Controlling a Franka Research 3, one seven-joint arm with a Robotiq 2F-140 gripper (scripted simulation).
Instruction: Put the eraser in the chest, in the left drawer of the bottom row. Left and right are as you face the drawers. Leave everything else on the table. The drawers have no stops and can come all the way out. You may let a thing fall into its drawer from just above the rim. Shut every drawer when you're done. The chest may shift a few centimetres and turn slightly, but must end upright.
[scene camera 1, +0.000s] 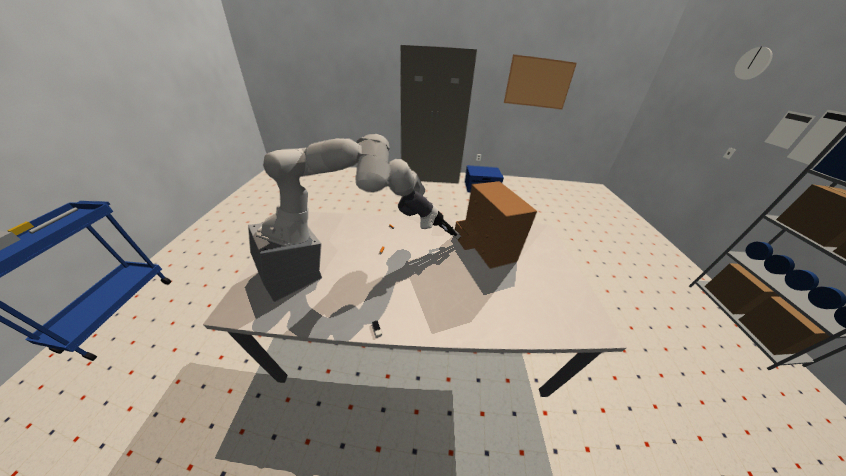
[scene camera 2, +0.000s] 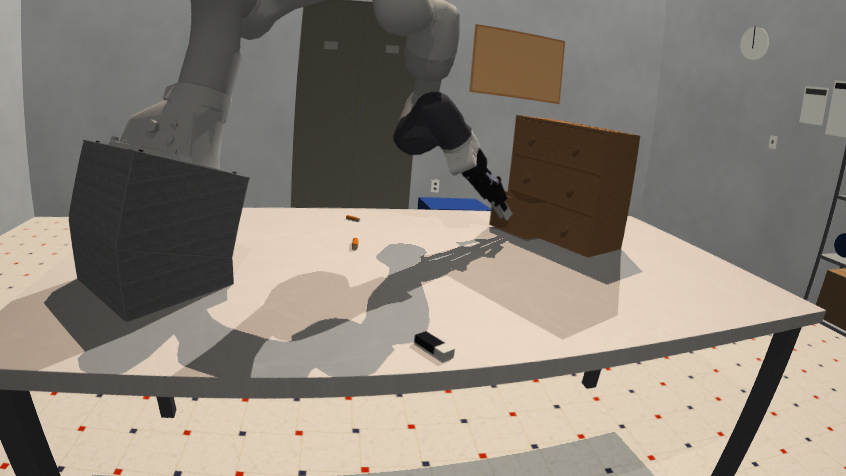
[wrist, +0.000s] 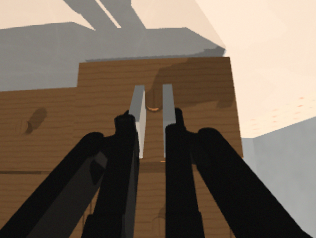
My gripper (scene camera 2: 506, 215): 135 cm from the lens. A drawer (scene camera 2: 527, 221): 131 cm from the lens. A drawer (scene camera 2: 540, 172): 136 cm from the lens. A drawer (scene camera 2: 542, 135) is 136 cm from the lens.
